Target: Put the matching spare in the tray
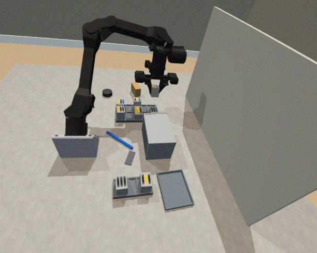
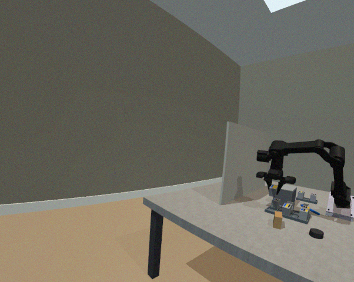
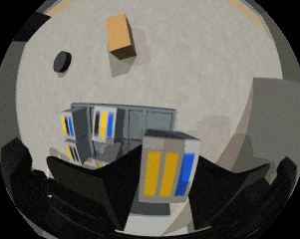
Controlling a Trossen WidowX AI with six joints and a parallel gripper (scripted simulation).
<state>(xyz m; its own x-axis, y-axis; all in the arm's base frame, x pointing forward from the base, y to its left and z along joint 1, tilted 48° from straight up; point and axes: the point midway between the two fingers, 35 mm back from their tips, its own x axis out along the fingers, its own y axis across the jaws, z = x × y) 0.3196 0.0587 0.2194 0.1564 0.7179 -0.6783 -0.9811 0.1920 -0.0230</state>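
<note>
My gripper tip is 30 mm past the grey tray, 420 mm to the left of it and 90 mm above it. From my gripper tip the other things lie so: mounted unit (40 mm behind, 210 mm to the right, 40 mm below); tall panel (210 mm ahead, 240 mm to the right, 130 mm above); small grey flat piece (150 mm behind, 270 mm to the right, 100 mm below).
</note>
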